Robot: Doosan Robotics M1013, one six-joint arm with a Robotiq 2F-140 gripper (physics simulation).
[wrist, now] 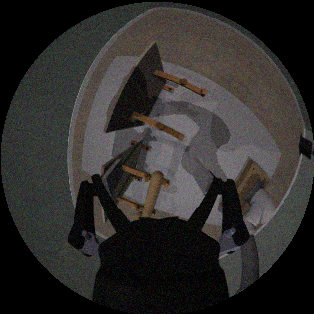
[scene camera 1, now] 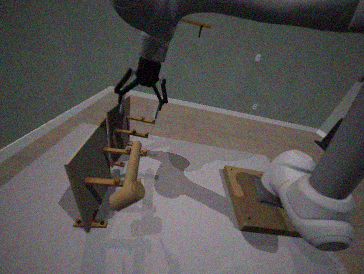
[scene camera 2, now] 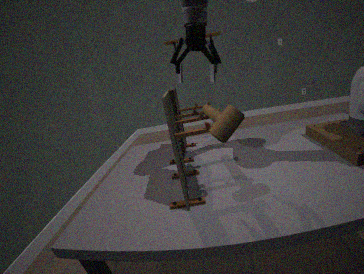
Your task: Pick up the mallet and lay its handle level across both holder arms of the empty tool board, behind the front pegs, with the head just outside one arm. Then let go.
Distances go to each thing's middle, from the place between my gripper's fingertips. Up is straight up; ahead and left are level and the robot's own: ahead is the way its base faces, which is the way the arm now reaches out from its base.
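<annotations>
Wooden mallet (scene camera 1: 132,191): my hand 9 cm beyond it, 18 cm right of it, 10 cm above it.
</annotations>
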